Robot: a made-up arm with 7 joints. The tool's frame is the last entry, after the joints. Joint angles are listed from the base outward.
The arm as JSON. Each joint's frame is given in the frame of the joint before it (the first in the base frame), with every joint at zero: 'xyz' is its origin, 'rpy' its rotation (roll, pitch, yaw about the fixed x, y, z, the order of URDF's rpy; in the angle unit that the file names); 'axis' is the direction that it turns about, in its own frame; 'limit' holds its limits. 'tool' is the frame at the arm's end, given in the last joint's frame.
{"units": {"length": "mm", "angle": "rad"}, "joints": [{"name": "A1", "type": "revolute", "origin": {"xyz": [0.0, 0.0, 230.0], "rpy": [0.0, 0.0, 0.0]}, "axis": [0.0, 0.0, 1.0], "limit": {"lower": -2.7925, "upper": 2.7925}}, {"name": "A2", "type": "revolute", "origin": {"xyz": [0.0, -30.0, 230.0], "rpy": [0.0, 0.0, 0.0]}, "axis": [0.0, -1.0, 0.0], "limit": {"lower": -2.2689, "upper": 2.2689}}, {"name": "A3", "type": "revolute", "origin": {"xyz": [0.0, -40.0, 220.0], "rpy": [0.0, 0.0, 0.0]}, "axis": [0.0, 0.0, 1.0], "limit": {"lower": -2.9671, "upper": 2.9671}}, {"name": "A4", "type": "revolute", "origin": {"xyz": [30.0, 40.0, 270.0], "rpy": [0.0, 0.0, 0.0]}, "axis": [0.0, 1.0, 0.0], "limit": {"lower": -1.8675, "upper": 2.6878}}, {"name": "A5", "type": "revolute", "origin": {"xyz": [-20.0, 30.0, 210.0], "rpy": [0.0, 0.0, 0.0]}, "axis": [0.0, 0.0, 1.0], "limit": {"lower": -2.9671, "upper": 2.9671}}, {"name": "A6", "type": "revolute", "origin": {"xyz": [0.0, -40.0, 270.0], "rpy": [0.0, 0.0, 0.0]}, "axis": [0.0, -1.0, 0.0], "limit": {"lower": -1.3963, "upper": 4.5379}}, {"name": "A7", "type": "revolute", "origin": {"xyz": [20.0, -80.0, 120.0], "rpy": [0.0, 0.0, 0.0]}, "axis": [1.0, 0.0, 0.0], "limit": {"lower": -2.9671, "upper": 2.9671}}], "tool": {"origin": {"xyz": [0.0, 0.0, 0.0], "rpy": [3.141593, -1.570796, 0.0]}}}
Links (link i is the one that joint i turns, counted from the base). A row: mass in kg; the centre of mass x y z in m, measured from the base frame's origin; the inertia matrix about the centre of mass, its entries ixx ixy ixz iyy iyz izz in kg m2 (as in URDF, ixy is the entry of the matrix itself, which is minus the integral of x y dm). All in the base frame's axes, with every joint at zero. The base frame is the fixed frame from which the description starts. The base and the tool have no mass.
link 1: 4.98; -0.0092 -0.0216 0.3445; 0.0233 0 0 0.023 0.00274 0.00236
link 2: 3.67; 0.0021 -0.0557 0.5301; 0.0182 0 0 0.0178 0.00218 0.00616
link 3: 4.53; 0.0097 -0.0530 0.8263; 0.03 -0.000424 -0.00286 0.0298 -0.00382 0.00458
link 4: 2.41; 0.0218 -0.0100 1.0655; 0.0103 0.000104 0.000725 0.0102 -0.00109 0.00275
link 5: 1.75; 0.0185 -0.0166 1.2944; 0.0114 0 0 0.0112 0.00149 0.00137
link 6: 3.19; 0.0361 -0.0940 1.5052; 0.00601 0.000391 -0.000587 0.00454 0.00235 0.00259
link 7: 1.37; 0.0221 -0.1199 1.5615; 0.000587 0 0 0.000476 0 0.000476
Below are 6 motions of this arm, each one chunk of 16 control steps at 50 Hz.
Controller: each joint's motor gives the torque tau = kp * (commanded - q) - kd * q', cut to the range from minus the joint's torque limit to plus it. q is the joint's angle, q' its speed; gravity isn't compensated. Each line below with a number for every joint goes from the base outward.
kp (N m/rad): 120 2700 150 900 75 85 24
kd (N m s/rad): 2.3 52 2.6 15 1.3 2.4 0.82
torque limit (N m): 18 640 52 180 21 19 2.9
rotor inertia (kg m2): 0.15 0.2 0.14 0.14 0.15 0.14 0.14
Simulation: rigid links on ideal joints. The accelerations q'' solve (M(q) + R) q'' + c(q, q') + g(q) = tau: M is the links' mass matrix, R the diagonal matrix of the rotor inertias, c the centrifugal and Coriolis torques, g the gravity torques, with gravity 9.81 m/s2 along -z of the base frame. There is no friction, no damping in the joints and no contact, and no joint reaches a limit. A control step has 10 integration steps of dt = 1/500 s. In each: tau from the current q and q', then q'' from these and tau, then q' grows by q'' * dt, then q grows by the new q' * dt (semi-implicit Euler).
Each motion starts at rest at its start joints. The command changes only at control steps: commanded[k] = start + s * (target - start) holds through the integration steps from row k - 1 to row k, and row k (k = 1, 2, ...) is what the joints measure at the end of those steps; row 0 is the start. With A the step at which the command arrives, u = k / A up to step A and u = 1 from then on. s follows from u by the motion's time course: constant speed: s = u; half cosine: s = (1 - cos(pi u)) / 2; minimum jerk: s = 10 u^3 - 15 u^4 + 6 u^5; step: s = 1 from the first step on.
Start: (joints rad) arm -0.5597 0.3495 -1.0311 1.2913 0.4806 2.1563 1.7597
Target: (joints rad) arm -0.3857 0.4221 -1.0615 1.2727 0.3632 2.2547 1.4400
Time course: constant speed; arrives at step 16
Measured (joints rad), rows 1 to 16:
1: -0.5575 0.3521 -1.0311 1.2952 0.4806 2.1588 1.7589
2: -0.5514 0.3575 -1.0334 1.3024 0.4829 2.1662 1.7563
3: -0.5411 0.3635 -1.0404 1.3086 0.4895 2.1780 1.7509
4: -0.5274 0.3690 -1.0525 1.3121 0.5002 2.1928 1.7421
5: -0.5114 0.3740 -1.0686 1.3129 0.5128 2.2083 1.7296
6: -0.4942 0.3787 -1.0868 1.3125 0.5244 2.2226 1.7134
7: -0.4771 0.3835 -1.1053 1.3121 0.5324 2.2343 1.6936
8: -0.4611 0.3885 -1.1224 1.3122 0.5356 2.2429 1.6706
9: -0.4467 0.3936 -1.1374 1.3127 0.5336 2.2486 1.6450
10: -0.4341 0.3987 -1.1497 1.3131 0.5271 2.2523 1.6175
11: -0.4233 0.4038 -1.1591 1.3127 0.5169 2.2547 1.5887
12: -0.4143 0.4089 -1.1655 1.3114 0.5041 2.2569 1.5594
13: -0.4070 0.4138 -1.1688 1.3092 0.4895 2.2594 1.5302
14: -0.4013 0.4187 -1.1694 1.3063 0.4738 2.2627 1.5017
15: -0.3969 0.4234 -1.1674 1.3030 0.4577 2.2670 1.4744
16: -0.3935 0.4281 -1.1635 1.2997 0.4417 2.2723 1.4486

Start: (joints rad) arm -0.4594 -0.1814 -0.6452 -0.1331 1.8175 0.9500 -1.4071
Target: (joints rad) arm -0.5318 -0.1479 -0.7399 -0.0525 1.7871 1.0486 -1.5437
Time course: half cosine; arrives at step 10
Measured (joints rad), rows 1 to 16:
1: -0.4598 -0.1821 -0.6453 -0.1336 1.8174 0.9530 -1.4074
2: -0.4583 -0.1825 -0.6471 -0.1317 1.8177 0.9601 -1.4084
3: -0.4535 -0.1813 -0.6524 -0.1249 1.8188 0.9698 -1.4110
4: -0.4468 -0.1785 -0.6615 -0.1135 1.8209 0.9815 -1.4159
5: -0.4408 -0.1748 -0.6738 -0.0995 1.8237 0.9949 -1.4238
6: -0.4381 -0.1710 -0.6882 -0.0848 1.8268 1.0099 -1.4353
7: -0.4403 -0.1676 -0.7029 -0.0707 1.8295 1.0260 -1.4505
8: -0.4486 -0.1649 -0.7167 -0.0580 1.8312 1.0425 -1.4690
9: -0.4632 -0.1632 -0.7284 -0.0477 1.8312 1.0585 -1.4901
10: -0.4836 -0.1625 -0.7373 -0.0404 1.8291 1.0729 -1.5125
11: -0.5083 -0.1627 -0.7434 -0.0361 1.8246 1.0848 -1.5347
12: -0.5342 -0.1630 -0.7473 -0.0338 1.8180 1.0935 -1.5552
13: -0.5586 -0.1628 -0.7502 -0.0323 1.8100 1.0988 -1.5729
14: -0.5797 -0.1618 -0.7528 -0.0315 1.8010 1.1013 -1.5870
15: -0.5964 -0.1602 -0.7556 -0.0314 1.7917 1.1018 -1.5968
16: -0.6084 -0.1582 -0.7584 -0.0324 1.7827 1.1011 -1.6023

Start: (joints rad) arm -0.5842 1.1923 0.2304 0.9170 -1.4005 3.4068 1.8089
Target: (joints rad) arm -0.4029 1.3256 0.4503 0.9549 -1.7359 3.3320 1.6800
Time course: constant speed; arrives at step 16
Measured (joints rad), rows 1 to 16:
1: -0.5834 1.1971 0.2310 0.9231 -1.4017 3.4069 1.8086
2: -0.5807 1.2067 0.2366 0.9314 -1.4060 3.4071 1.8074
3: -0.5755 1.2176 0.2500 0.9355 -1.4156 3.4065 1.8050
4: -0.5679 1.2289 0.2715 0.9347 -1.4321 3.4044 1.8011
5: -0.5580 1.2408 0.2999 0.9312 -1.4561 3.4000 1.7956
6: -0.5464 1.2534 0.3333 0.9273 -1.4873 3.3929 1.7885
7: -0.5337 1.2665 0.3700 0.9240 -1.5244 3.3832 1.7799
8: -0.5204 1.2794 0.4084 0.9215 -1.5653 3.3713 1.7699
9: -0.5073 1.2920 0.4468 0.9200 -1.6074 3.3581 1.7588
10: -0.4947 1.3040 0.4840 0.9194 -1.6482 3.3445 1.7469
11: -0.4830 1.3152 0.5188 0.9198 -1.6857 3.3314 1.7345
12: -0.4724 1.3256 0.5501 0.9211 -1.7182 3.3197 1.7219
13: -0.4629 1.3354 0.5773 0.9232 -1.7453 3.3099 1.7094
14: -0.4545 1.3444 0.5999 0.9260 -1.7669 3.3023 1.6973
15: -0.4471 1.3527 0.6178 0.9291 -1.7839 3.2968 1.6858
16: -0.4404 1.3605 0.6312 0.9326 -1.7975 3.2932 1.6751

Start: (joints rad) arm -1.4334 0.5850 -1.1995 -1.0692 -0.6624 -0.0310 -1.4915
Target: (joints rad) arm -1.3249 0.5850 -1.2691 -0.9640 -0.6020 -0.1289 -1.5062
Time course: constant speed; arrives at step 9
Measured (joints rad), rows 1 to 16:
1: -1.4331 0.5871 -1.2003 -1.0704 -0.6632 -0.0317 -1.4916
2: -1.4336 0.5914 -1.1996 -1.0721 -0.6668 -0.0332 -1.4920
3: -1.4361 0.5962 -1.1943 -1.0716 -0.6741 -0.0352 -1.4928
4: -1.4411 0.6004 -1.1832 -1.0676 -0.6842 -0.0379 -1.4939
5: -1.4479 0.6037 -1.1680 -1.0604 -0.6947 -0.0423 -1.4953
6: -1.4550 0.6064 -1.1513 -1.0505 -0.7027 -0.0490 -1.4970
7: -1.4609 0.6087 -1.1363 -1.0393 -0.7059 -0.0584 -1.4988
8: -1.4640 0.6107 -1.1255 -1.0277 -0.7029 -0.0703 -1.5007
9: -1.4634 0.6125 -1.1204 -1.0163 -0.6940 -0.0839 -1.5027
10: -1.4581 0.6132 -1.1210 -1.0069 -0.6801 -0.0975 -1.5046
11: -1.4474 0.6124 -1.1266 -1.0010 -0.6628 -0.1094 -1.5063
12: -1.4317 0.6105 -1.1368 -0.9983 -0.6450 -0.1183 -1.5076
13: -1.4118 0.6082 -1.1506 -0.9975 -0.6300 -0.1235 -1.5087
14: -1.3891 0.6058 -1.1664 -0.9969 -0.6200 -0.1253 -1.5096
15: -1.3652 0.6036 -1.1824 -0.9956 -0.6160 -0.1246 -1.5102
16: -1.3412 0.6017 -1.1968 -0.9934 -0.6173 -0.1224 -1.5106

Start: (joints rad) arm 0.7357 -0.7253 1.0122 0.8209 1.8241 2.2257 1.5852
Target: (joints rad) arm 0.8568 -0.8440 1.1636 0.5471 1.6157 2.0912 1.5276
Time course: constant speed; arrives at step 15
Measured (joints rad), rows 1 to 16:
1: 0.7364 -0.7302 1.0160 0.8182 1.8229 2.2276 1.5849
2: 0.7398 -0.7415 1.0217 0.8099 1.8196 2.2309 1.5840
3: 0.7471 -0.7555 1.0229 0.7962 1.8137 2.2328 1.5824
4: 0.7579 -0.7690 1.0163 0.7789 1.8044 2.2303 1.5801
5: 0.7713 -0.7809 1.0025 0.7603 1.7902 2.2220 1.5770
6: 0.7856 -0.7915 0.9853 0.7419 1.7705 2.2080 1.5732
7: 0.7997 -0.8017 0.9686 0.7244 1.7453 2.1898 1.5688
8: 0.8126 -0.8122 0.9555 0.7078 1.7161 2.1694 1.5637
9: 0.8239 -0.8229 0.9473 0.6917 1.6853 2.1490 1.5581
10: 0.8334 -0.8336 0.9442 0.6755 1.6557 2.1303 1.5520
11: 0.8411 -0.8439 0.9457 0.6589 1.6297 2.1147 1.5458
12: 0.8473 -0.8534 0.9514 0.6415 1.6089 2.1026 1.5394
13: 0.8520 -0.8620 0.9611 0.6232 1.5937 2.0939 1.5332
14: 0.8555 -0.8698 0.9748 0.6040 1.5838 2.0880 1.5271
15: 0.8580 -0.8767 0.9925 0.5842 1.5777 2.0840 1.5215
16: 0.8583 -0.8800 1.0101 0.5704 1.5745 2.0797 1.5165

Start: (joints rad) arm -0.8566 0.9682 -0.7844 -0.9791 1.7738 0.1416 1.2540
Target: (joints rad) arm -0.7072 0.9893 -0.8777 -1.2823 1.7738 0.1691 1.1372
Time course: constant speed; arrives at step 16
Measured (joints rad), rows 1 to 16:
1: -0.8547 0.9701 -0.7872 -0.9839 1.7736 0.1418 1.2538
2: -0.8497 0.9739 -0.7920 -0.9986 1.7729 0.1427 1.2531
3: -0.8424 0.9783 -0.7955 -1.0224 1.7720 0.1442 1.2513
4: -0.8344 0.9830 -0.7946 -1.0518 1.7714 0.1461 1.2482
5: -0.8276 0.9882 -0.7874 -1.0827 1.7716 0.1483 1.2437
6: -0.8231 0.9937 -0.7732 -1.1119 1.7722 0.1509 1.2376
7: -0.8213 0.9992 -0.7528 -1.1381 1.7727 0.1542 1.2299
8: -0.8218 1.0046 -0.7279 -1.1612 1.7722 0.1585 1.2207
9: -0.8235 1.0096 -0.7015 -1.1822 1.7698 0.1643 1.2103
10: -0.8253 1.0142 -0.6763 -1.2021 1.7650 0.1713 1.1990
11: -0.8259 1.0183 -0.6552 -1.2219 1.7579 0.1793 1.1869
12: -0.8242 1.0218 -0.6399 -1.2420 1.7490 0.1876 1.1745
13: -0.8196 1.0248 -0.6315 -1.2625 1.7394 0.1954 1.1621
14: -0.8117 1.0270 -0.6299 -1.2831 1.7302 0.2021 1.1499
15: -0.8008 1.0286 -0.6346 -1.3032 1.7228 0.2072 1.1383
16: -0.7870 1.0293 -0.6446 -1.3225 1.7179 0.2105 1.1274

